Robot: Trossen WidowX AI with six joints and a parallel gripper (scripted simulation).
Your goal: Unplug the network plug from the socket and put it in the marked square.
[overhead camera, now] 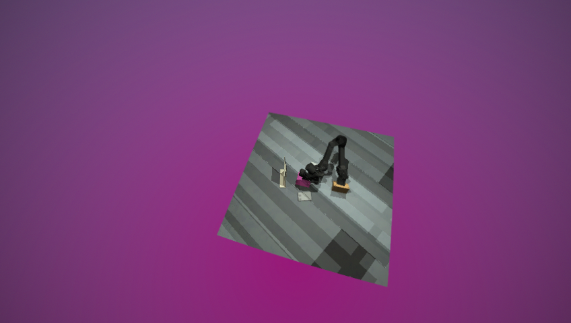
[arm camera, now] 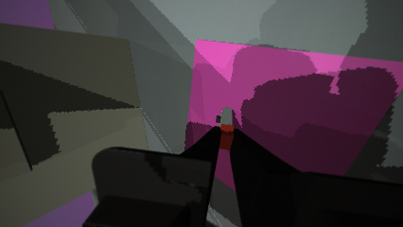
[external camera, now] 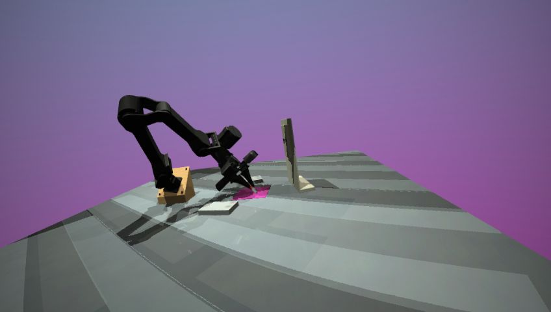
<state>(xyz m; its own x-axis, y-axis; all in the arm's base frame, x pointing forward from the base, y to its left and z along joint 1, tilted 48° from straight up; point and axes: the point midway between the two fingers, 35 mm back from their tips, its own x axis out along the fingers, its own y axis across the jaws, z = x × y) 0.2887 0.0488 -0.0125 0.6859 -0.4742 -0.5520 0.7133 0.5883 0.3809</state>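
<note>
Right now my gripper tip is 10 mm short of the red plug. Round my gripper tip: magenta marked square: 10 mm behind, 20 mm below; then beige upright panel: 150 mm ahead, 50 mm to the left, 90 mm above.
</note>
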